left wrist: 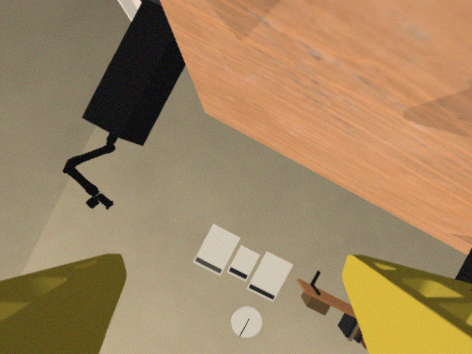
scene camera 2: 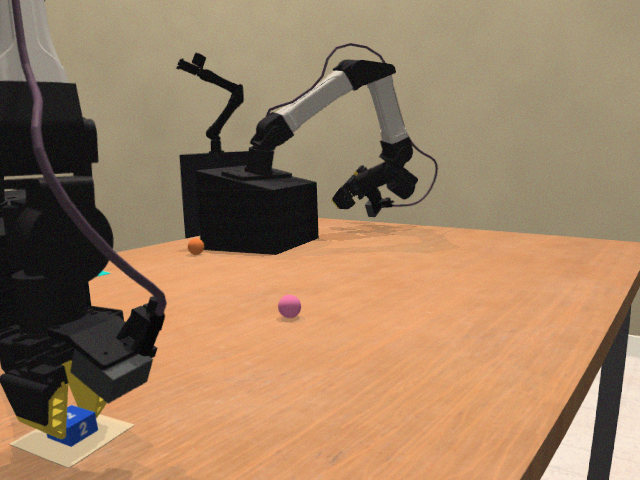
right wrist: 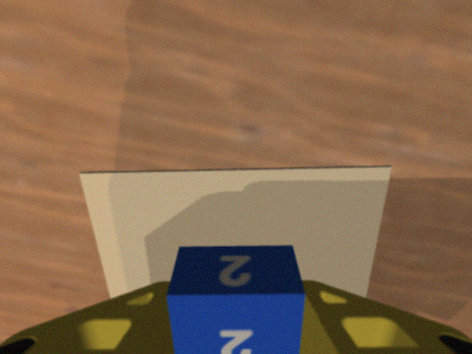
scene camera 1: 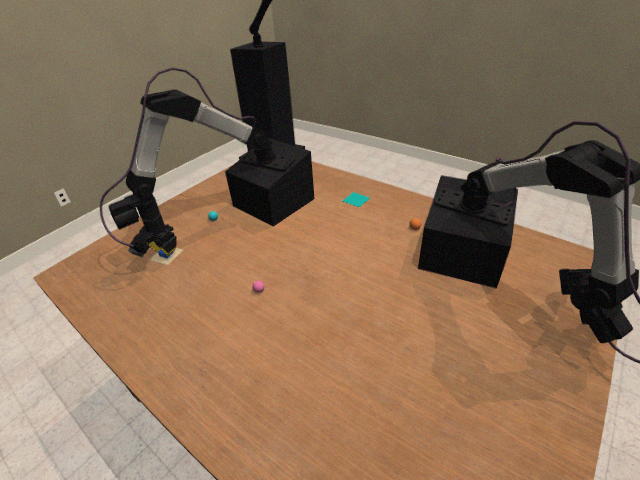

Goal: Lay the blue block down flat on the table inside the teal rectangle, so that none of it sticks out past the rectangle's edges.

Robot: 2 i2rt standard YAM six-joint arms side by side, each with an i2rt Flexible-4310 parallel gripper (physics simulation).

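Frame: origin at the left arm's base, x back, y right, z up, level; centimetres.
Seen in the pictures: left gripper, fingertip midpoint: (left wrist: 234, 264) (scene camera 2: 341, 193); right gripper, fingertip midpoint: (scene camera 2: 74, 428) (right wrist: 236, 296) (scene camera 1: 165, 253); left arm's base at its link origin: (scene camera 2: 257, 176) (scene camera 1: 473, 207); right arm's base at its link origin: (scene camera 1: 267, 161).
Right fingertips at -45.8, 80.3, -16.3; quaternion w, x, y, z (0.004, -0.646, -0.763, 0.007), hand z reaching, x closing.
Offsets run from my right fingertips to a thing's middle, as dx, dy, dz. "spot": to the spot under its first point.
The blue block @[+0.4, +0.1, +0.2] (scene camera 1: 164, 254) (scene camera 2: 81, 426) (right wrist: 236, 320), marked with a 2, is at the cream square @[spot: +1.4, -2.6, -0.7] (scene camera 1: 174, 255) (scene camera 2: 111, 428) (right wrist: 325, 215). My right gripper (scene camera 1: 163, 250) (right wrist: 236, 296) is shut on the block, with a yellow finger on each side of it. In scene camera 2 the right gripper (scene camera 2: 77, 421) partly covers the block. The teal rectangle @[spot: +57.7, -37.6, -0.7] (scene camera 1: 356, 199) lies flat between the two arm bases; a sliver of the teal rectangle (scene camera 2: 103, 273) shows in scene camera 2. My left gripper (left wrist: 234, 264) is open and empty, high above the table at the right of scene camera 1.
A teal ball @[+22.1, +0.5, +1.0] (scene camera 1: 212, 215) lies near the right arm's base (scene camera 1: 271, 188). A pink ball @[+3.8, -36.8, +0.9] (scene camera 1: 258, 286) (scene camera 2: 289, 306) lies nearer the table's middle. An orange ball @[+51.1, -63.0, +1.2] (scene camera 1: 415, 223) (scene camera 2: 195, 245) lies beside the left arm's base (scene camera 1: 462, 248) (scene camera 2: 253, 217).
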